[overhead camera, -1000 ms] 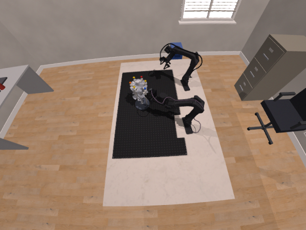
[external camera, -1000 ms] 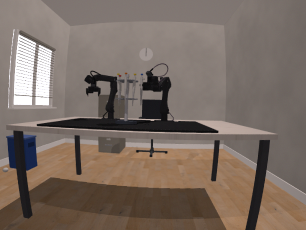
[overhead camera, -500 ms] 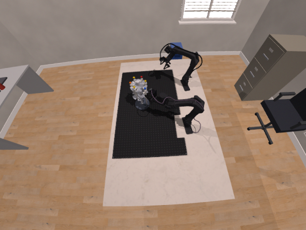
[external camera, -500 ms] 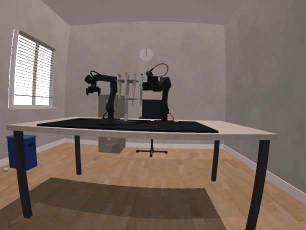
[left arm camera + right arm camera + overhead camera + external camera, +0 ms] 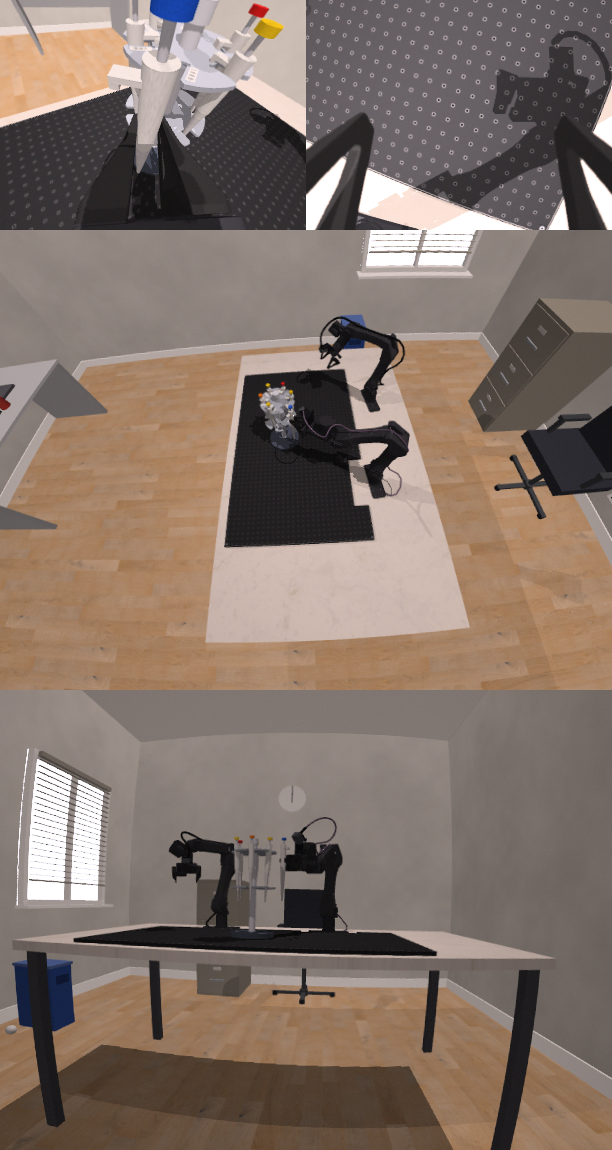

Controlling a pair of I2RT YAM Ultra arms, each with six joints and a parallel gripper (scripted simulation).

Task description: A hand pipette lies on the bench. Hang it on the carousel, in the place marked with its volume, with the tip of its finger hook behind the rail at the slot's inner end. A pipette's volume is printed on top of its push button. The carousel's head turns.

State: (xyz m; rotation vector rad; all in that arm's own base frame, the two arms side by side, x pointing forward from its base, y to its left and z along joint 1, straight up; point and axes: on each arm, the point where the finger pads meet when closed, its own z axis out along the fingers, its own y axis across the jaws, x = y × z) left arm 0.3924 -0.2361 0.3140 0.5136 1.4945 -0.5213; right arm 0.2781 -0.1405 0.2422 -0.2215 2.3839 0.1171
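Now: the hand pipette 10 mm ahead of my left hand, 10 mm to the left of it and 30 mm below it.
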